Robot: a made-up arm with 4 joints.
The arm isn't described. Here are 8 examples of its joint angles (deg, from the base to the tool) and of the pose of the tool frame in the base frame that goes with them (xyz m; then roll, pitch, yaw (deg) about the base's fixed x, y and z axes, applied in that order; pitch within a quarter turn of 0, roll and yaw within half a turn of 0).
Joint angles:
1: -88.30 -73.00 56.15 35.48
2: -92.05 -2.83 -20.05 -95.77
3: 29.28 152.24 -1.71 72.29
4: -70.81 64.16 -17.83 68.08
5: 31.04 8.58 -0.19 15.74
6: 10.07 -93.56 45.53 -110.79
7: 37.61 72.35 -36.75 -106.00
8: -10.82 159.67 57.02 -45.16
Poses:
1: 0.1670 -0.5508 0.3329 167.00 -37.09 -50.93
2: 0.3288 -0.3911 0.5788 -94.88 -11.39 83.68
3: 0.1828 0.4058 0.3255 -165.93 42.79 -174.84
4: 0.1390 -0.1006 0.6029 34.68 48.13 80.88
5: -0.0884 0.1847 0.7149 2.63 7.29 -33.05
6: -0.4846 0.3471 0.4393 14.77 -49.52 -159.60
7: 0.2760 0.2375 0.6481 150.96 72.73 -80.08
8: -0.0815 0.4926 0.2794 36.92 28.25 138.82
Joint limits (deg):
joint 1: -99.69..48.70
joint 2: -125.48..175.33
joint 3: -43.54..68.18
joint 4: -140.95..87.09
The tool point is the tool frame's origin. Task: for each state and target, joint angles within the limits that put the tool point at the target. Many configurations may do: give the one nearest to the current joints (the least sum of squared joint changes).
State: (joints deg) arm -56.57 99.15 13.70 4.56
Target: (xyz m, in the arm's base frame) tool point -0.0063 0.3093 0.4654
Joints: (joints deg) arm -36.63 115.55 34.77 -3.51
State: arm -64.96 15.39 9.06 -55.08
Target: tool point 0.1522 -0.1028 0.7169
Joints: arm -63.80 42.91 8.27 -50.98
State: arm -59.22 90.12 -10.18 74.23
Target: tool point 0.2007 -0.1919 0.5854
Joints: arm -82.82 48.36 -20.18 78.96
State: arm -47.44 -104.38 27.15 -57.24
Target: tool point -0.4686 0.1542 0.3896
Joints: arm 0.65 -92.04 19.49 -48.54
